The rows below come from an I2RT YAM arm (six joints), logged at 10 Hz.
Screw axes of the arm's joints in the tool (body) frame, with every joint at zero. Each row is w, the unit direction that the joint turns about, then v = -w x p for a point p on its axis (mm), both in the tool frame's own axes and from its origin. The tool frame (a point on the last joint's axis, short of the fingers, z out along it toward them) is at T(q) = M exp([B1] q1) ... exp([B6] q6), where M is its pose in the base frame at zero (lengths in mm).
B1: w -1 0 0 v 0 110.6 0
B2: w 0 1 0 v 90.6 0 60
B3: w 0 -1 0 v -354.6 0 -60
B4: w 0 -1 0 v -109.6 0 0
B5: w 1 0 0 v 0 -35.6 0
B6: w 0 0 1 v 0 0 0
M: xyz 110.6 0 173.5 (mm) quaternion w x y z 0.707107 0 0.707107 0
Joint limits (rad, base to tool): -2.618..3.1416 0..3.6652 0..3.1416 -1.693..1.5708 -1.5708..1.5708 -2.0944..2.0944
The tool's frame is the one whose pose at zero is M.
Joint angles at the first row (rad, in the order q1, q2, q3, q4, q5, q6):
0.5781, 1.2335, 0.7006, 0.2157, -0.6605, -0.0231
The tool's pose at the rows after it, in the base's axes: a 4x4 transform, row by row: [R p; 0 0 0 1], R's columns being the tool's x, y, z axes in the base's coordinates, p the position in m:
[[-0.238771, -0.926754, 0.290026, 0.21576], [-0.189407, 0.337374, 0.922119, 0.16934], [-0.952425, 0.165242, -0.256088, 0.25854], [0, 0, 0, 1]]
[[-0.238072, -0.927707, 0.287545, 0.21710], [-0.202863, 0.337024, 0.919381, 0.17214], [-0.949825, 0.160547, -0.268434, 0.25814], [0, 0, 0, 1]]
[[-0.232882, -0.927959, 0.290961, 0.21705], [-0.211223, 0.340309, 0.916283, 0.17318], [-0.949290, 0.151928, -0.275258, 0.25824], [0, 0, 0, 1]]
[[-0.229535, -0.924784, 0.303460, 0.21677], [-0.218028, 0.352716, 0.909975, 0.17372], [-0.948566, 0.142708, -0.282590, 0.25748], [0, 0, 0, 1]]
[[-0.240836, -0.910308, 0.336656, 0.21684], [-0.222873, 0.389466, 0.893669, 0.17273], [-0.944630, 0.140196, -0.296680, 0.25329], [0, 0, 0, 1]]
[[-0.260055, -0.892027, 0.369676, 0.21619], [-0.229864, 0.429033, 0.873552, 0.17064], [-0.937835, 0.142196, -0.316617, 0.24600], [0, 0, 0, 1]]
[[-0.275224, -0.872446, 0.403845, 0.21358], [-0.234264, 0.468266, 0.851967, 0.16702], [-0.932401, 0.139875, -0.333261, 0.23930], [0, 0, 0, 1]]
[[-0.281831, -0.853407, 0.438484, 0.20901], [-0.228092, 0.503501, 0.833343, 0.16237], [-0.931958, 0.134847, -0.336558, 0.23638], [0, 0, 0, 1]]
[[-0.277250, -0.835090, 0.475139, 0.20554], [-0.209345, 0.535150, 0.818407, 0.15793], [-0.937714, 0.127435, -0.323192, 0.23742], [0, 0, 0, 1]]
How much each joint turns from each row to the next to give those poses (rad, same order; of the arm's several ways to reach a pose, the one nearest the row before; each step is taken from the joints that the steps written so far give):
0.0084, 0.0088, 0.0126, -0.0149, 0.0076, -0.0091
0.0065, 0.0126, 0.0126, -0.0145, 0.0073, -0.0119
0.0042, 0.0019, 0.0045, -0.0091, 0.0095, -0.0103
0.0042, 0.0000, -0.0007, -0.0038, 0.0190, -0.0068
0.0011, 0.0000, -0.0130, 0.0050, 0.0401, 0.0049
-0.0004, -0.0004, -0.0233, 0.0076, 0.0412, 0.0073
-0.0007, -0.0118, -0.0301, 0.0072, 0.0420, 0.0065
0.0000, -0.0279, -0.0305, 0.0069, 0.0393, 0.0106
-0.0023, -0.0301, -0.0221, 0.0141, 0.0343, 0.0138

